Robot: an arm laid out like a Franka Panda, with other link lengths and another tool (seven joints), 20 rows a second.
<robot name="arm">
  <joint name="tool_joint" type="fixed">
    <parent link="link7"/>
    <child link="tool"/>
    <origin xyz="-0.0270 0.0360 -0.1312" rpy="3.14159 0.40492 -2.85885"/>
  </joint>
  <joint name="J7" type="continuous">
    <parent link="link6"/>
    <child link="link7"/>
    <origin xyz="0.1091 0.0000 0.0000" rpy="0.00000 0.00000 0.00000"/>
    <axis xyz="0 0 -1"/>
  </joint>
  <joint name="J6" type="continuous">
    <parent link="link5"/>
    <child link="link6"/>
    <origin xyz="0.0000 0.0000 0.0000" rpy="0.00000 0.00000 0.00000"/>
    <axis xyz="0 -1 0"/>
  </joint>
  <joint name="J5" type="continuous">
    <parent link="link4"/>
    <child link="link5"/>
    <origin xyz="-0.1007 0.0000 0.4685" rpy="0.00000 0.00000 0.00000"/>
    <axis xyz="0 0 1"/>
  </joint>
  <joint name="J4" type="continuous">
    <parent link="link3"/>
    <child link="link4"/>
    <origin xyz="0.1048 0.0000 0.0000" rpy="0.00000 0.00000 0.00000"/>
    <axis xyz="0 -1 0"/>
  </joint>
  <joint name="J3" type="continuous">
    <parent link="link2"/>
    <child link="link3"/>
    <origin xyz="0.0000 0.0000 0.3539" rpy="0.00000 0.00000 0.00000"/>
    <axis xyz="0 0 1"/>
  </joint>
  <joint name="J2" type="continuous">
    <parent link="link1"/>
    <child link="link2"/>
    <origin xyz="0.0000 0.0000 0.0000" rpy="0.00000 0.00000 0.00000"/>
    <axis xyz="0 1 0"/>
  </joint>
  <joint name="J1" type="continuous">
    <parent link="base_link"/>
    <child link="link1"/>
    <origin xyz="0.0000 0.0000 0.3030" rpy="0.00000 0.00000 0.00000"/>
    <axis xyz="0 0 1"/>
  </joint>
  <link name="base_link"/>
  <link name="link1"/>
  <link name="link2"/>
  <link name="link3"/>
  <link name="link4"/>
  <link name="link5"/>
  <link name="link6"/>
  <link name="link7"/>
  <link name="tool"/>
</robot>
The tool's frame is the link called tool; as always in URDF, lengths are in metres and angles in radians. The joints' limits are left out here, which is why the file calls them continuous.
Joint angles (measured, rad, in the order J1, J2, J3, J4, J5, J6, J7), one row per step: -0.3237, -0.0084, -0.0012, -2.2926, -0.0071, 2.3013, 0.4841; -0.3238, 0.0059, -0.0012, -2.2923, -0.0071, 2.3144, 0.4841; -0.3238, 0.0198, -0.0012, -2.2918, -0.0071, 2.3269, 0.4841; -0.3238, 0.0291, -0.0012, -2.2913, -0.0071, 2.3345, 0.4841; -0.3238, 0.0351, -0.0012, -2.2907, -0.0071, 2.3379, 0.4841; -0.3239, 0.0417, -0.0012, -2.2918, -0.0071, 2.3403, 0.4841; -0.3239, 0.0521, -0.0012, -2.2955, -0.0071, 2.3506, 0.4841; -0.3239, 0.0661, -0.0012, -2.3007, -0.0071, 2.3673, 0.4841; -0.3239, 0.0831, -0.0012, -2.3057, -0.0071, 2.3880, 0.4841; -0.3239, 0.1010, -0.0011, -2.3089, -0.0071, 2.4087, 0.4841; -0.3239, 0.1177, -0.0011, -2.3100, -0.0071, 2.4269, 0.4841; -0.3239, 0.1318, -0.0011, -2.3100, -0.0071, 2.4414, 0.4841; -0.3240, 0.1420, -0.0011, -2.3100, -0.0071, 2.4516, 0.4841; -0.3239, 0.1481, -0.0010, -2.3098, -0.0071, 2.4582, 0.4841; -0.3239, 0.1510, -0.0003, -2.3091, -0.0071, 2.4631, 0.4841; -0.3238, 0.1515, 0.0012, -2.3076, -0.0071, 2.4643, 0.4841; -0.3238, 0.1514, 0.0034, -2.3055, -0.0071, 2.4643, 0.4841; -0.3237, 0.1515, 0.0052, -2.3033, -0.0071, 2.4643, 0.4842
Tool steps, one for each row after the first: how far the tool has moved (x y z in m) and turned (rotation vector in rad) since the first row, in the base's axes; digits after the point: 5 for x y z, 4 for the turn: 0.00158, -0.00058, -0.00744, 0.0003, 0.0008, 0.0000; 0.00308, -0.00107, -0.01462, 0.0007, 0.0017, 0.0000; 0.00399, -0.00137, -0.01943, 0.0011, 0.0028, 0.0001; 0.00448, -0.00153, -0.02255, 0.0017, 0.0047, 0.0001; 0.00417, -0.00149, -0.02703, 0.0034, 0.0097, 0.0000; 0.00375, -0.00134, -0.03441, 0.0047, 0.0133, 0.0001; 0.00330, -0.00117, -0.04414, 0.0055, 0.0157, 0.0001; 0.00310, -0.00107, -0.05522, 0.0060, 0.0169, 0.0002; 0.00334, -0.00106, -0.06596, 0.0062, 0.0172, 0.0004; 0.00398, -0.00126, -0.07516, 0.0062, 0.0168, 0.0005; 0.00466, -0.00147, -0.08257, 0.0061, 0.0164, 0.0006; 0.00504, -0.00165, -0.08797, 0.0062, 0.0164, 0.0006; 0.00543, -0.00164, -0.09105, 0.0060, 0.0157, 0.0008; 0.00618, -0.00142, -0.09205, 0.0052, 0.0131, 0.0015; 0.00715, -0.00066, -0.09152, 0.0047, 0.0110, 0.0031; 0.00837, 0.00042, -0.09044, 0.0043, 0.0088, 0.0053; 0.00957, 0.00131, -0.08944, 0.0039, 0.0067, 0.0070
